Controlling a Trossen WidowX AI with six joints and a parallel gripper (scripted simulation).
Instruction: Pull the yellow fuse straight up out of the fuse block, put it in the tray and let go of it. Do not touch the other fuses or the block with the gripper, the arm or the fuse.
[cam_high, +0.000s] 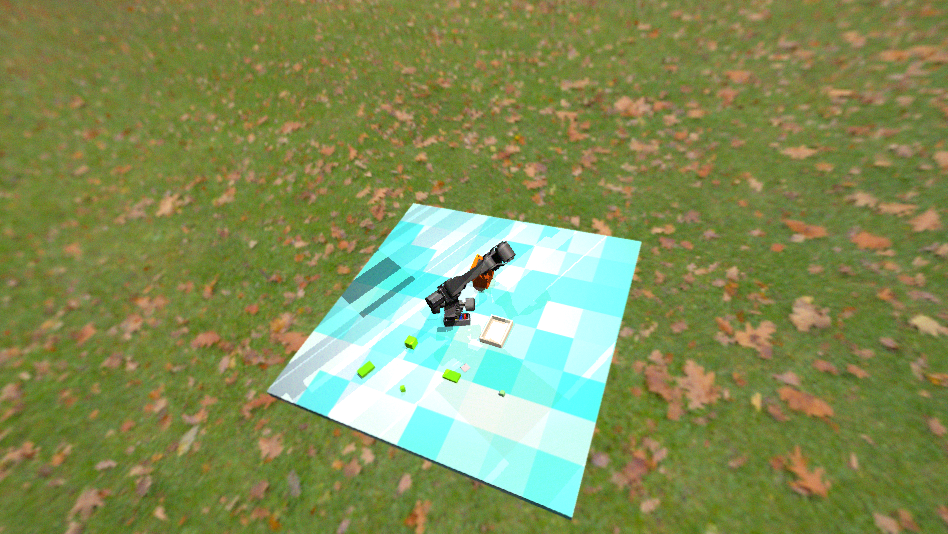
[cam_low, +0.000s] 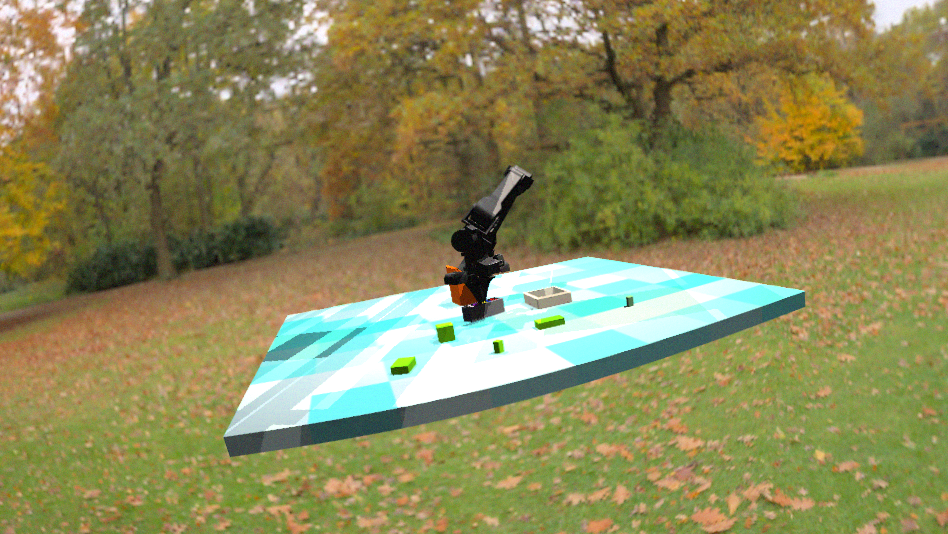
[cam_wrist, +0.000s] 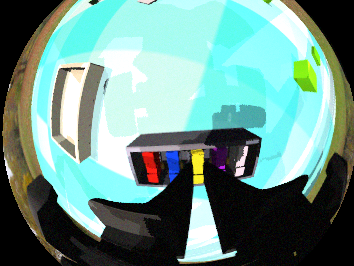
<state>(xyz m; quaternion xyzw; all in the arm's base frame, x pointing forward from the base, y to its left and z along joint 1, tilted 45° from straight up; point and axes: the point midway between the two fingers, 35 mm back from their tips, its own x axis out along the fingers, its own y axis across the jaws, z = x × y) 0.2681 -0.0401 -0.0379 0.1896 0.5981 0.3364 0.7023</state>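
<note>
The pale tray lies 30 mm ahead of my gripper tip, 190 mm to the left of it and 30 mm below it. The rest, counted from my gripper tip: cube 150 mm ahead, 160 mm to the right, 20 mm below.
</note>
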